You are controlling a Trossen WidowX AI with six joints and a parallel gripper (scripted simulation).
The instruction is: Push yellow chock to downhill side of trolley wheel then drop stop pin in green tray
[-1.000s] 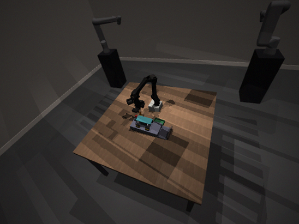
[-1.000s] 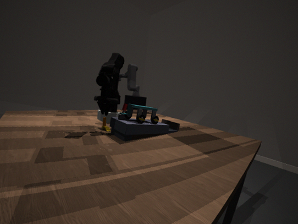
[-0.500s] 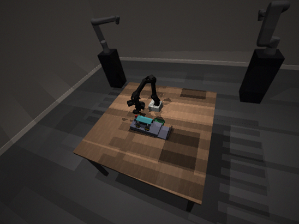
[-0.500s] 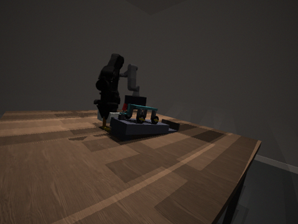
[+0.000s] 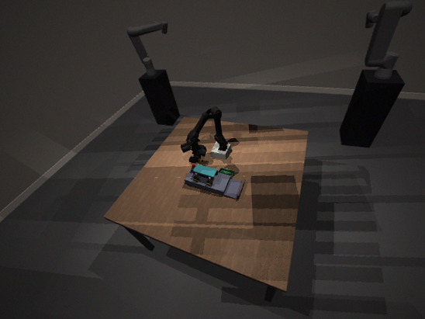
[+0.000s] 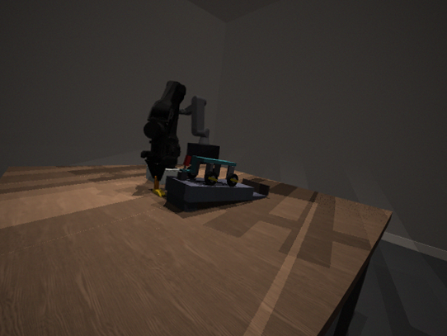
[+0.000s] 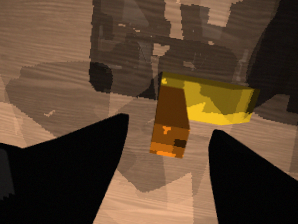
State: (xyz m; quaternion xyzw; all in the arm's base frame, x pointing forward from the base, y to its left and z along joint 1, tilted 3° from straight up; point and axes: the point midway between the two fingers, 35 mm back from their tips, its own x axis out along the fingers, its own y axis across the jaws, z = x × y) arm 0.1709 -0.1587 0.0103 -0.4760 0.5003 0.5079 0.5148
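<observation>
My gripper tip is 3 cm above the yellow chock and 2 cm short of it. Also, from my gripper tip: red-headed stop pin 14 cm ahead, 7 cm above, 3 cm to the left; then teal trolley 17 cm ahead, 13 cm to the left, 6 cm above; then grey ramp 17 cm ahead, 14 cm to the left, 1 cm below.
</observation>
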